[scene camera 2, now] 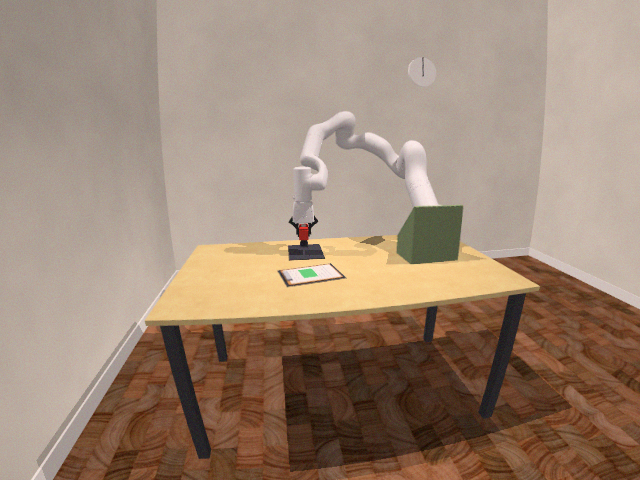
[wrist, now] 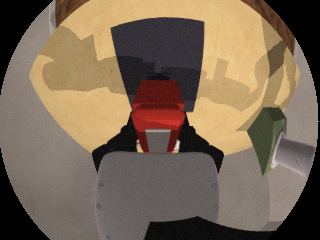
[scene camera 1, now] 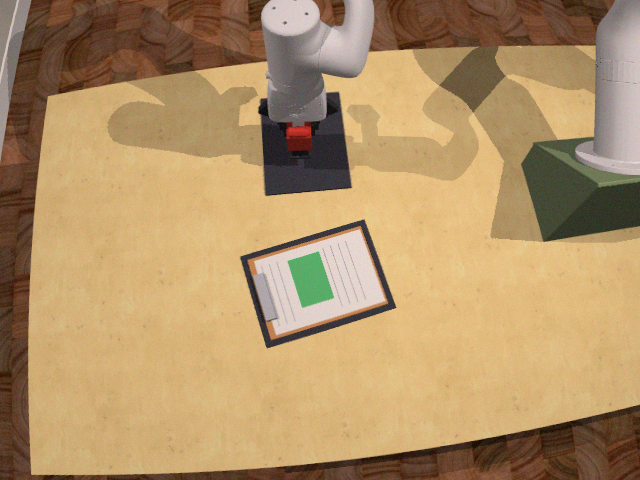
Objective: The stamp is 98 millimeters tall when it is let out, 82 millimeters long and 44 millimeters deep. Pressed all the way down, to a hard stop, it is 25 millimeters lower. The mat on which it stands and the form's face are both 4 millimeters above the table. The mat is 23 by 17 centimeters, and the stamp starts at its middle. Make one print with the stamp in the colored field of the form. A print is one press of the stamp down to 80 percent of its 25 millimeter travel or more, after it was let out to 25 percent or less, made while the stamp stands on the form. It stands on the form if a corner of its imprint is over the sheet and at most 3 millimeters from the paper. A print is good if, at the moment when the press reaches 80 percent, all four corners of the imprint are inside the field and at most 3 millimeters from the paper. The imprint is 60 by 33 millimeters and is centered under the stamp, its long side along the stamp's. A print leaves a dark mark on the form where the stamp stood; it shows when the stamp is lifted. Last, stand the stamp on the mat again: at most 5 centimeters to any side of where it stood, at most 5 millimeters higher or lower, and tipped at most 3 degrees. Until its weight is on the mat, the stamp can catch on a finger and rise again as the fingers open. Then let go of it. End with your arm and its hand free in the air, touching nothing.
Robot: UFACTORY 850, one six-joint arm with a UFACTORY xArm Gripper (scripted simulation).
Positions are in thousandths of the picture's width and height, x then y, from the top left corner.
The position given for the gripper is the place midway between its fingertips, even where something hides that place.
Note:
In view: the gripper (scene camera 1: 468,270), a red stamp (scene camera 1: 466,280) and a form (scene camera 1: 484,595).
The red stamp shows as well in the wrist view (wrist: 495,485). The gripper also shows in the wrist view (wrist: 495,456). The form shows as well in scene camera 2 (scene camera 2: 509,568).

